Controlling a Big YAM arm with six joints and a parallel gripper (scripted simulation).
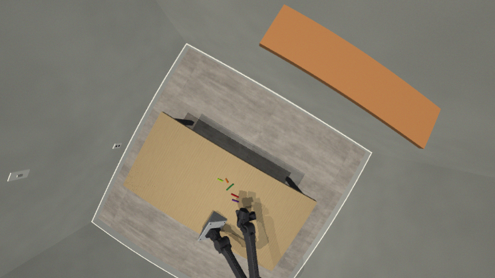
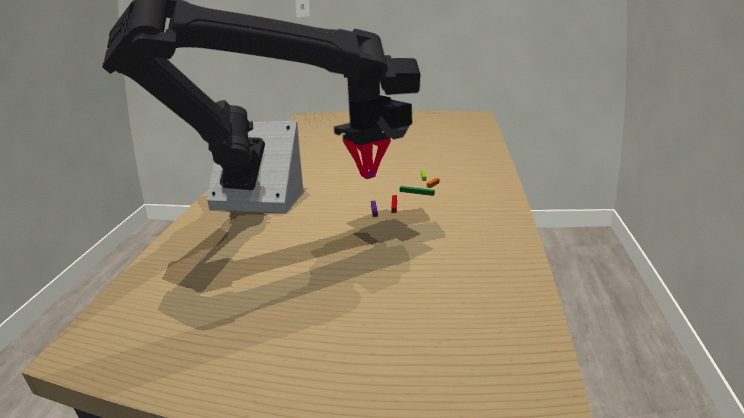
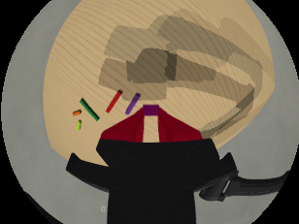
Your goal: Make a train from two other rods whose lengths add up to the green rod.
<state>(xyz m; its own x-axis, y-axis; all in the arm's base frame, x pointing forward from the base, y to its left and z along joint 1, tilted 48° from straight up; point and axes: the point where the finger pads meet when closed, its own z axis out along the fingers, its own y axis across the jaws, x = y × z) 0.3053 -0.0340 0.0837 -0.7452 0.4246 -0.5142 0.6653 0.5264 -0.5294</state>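
Now: hand 7 cm short of the lime rod, 27 cm to the right of it and 10 cm above it. The rest, counted from my hand: red rod (3 cm ahead, 9 cm to the left, 10 cm below); magenta rod (1 cm below); purple rod (1 cm behind, 7 cm to the left, 10 cm below).
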